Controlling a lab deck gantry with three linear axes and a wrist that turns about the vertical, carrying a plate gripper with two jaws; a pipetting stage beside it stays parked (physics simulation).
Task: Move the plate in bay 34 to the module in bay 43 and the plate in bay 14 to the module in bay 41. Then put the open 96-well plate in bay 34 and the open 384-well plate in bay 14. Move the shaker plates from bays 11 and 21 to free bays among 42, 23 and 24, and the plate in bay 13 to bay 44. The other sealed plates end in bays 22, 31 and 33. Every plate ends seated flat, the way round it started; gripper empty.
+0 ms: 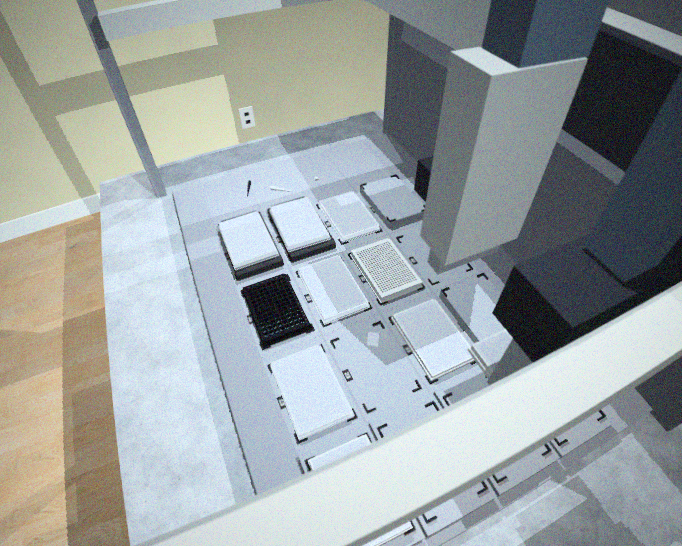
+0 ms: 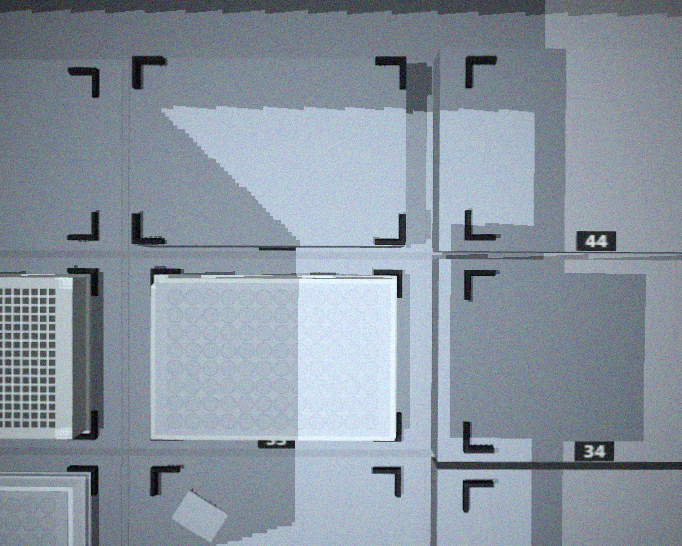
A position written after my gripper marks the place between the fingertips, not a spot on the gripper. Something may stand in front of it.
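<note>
My gripper is visible (image 1: pixel 531 376), as is a white 384-well plate (image 1: pixel 389 275). A black 96-well plate (image 1: pixel 277 313) is out of frame in image 2. A bay 43 module appears at (image 2: pixel 228 152) and (image 1: pixel 471 302), a bay 42 at (image 2: pixel 68 145) and (image 1: pixel 412 244), and a bay 41 module at (image 1: pixel 390 197).
</note>
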